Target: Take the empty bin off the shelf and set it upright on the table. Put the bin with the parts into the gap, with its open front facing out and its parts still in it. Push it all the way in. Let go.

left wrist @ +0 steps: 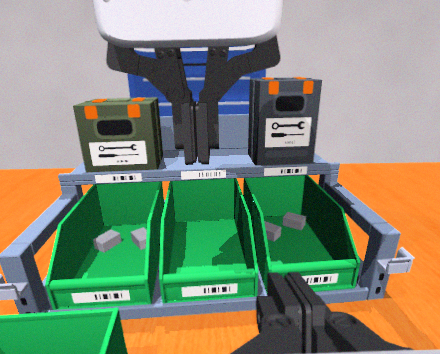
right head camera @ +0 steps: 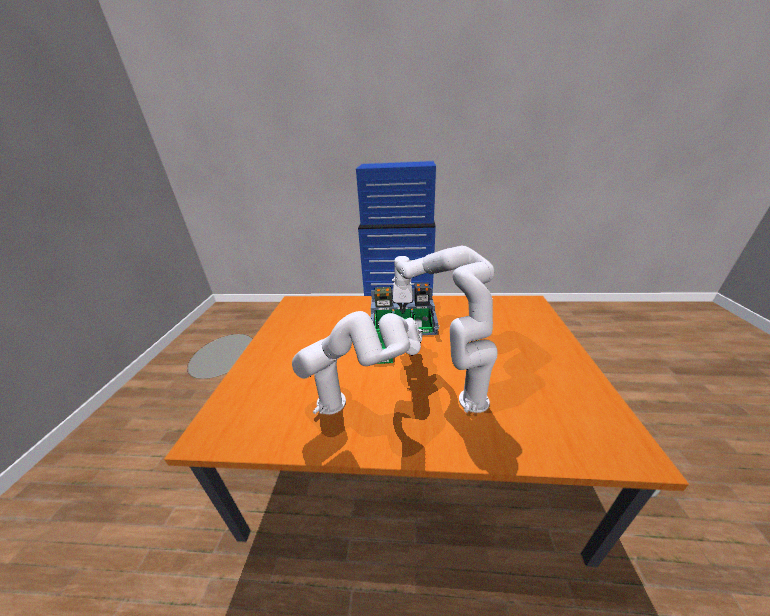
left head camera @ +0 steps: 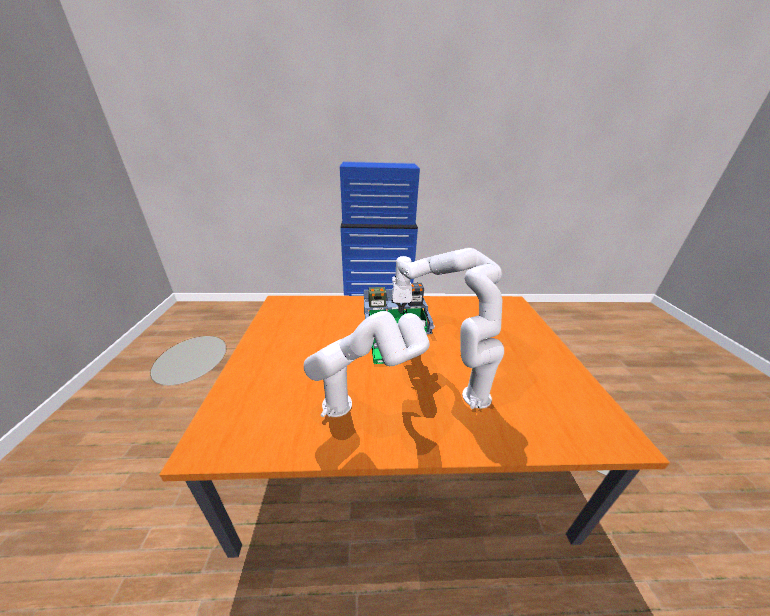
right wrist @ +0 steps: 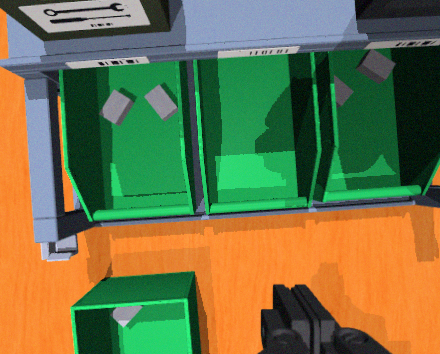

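Seen in the pictures: left gripper, between the fingertips: (left wrist: 281, 299); right gripper, between the fingertips: (left wrist: 198, 158) (right head camera: 402, 312) (left head camera: 400, 312) (right wrist: 287, 313); left arm's base, origin of its link: (right head camera: 331, 402) (left head camera: 337, 405); right arm's base, origin of its link: (right head camera: 473, 401) (left head camera: 476, 397).
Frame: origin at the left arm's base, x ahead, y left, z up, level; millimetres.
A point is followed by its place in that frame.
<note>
The empty green bin (left wrist: 207, 250) @(x 664, y -11, z 9 mm) (right wrist: 257, 170) @(x 624, y -40, z 9 mm) sits in the middle bay of the blue-grey rack (left wrist: 22, 275) @(x 493, y 90, z 63 mm) (right wrist: 41, 150) @(x 555, y 133, z 85 mm), between two bins holding grey parts. The loose green bin (left head camera: 378, 355) @(x 368, y -24, z 3 mm) (left wrist: 60, 332) @(x 470, y 9, z 57 mm) (right wrist: 145, 290) @(x 474, y 8, z 49 mm) stands on the table in front of the rack's left side, its tall wall towards the rack; a grey part (right wrist: 127, 315) @(x 428, y 15, z 18 mm) shows in it. My right gripper (left wrist: 198, 158) @(x 554, y -67, z 177 mm) (right wrist: 287, 313) @(x 554, y -67, z 177 mm) is shut and empty, above the middle bin and between the two cases in the left wrist view. My left gripper (left wrist: 281, 299) @(x 505, y -143, z 123 mm) is shut and empty, in front of the rack.
A green case (left wrist: 118, 132) @(x 658, y 113, z 161 mm) and a dark grey case (left wrist: 286, 117) @(x 771, y -80, z 174 mm) stand on the rack's top shelf, left and right. A hook (left wrist: 397, 262) @(x 654, y -222, z 64 mm) sticks out at the rack's right post. A blue cabinet (left head camera: 378, 199) (right head camera: 396, 199) stands behind the orange table (left head camera: 545, 417) @(x 312, y -819, z 0 mm) (right head camera: 558, 417) @(x 375, y -855, z 0 mm).
</note>
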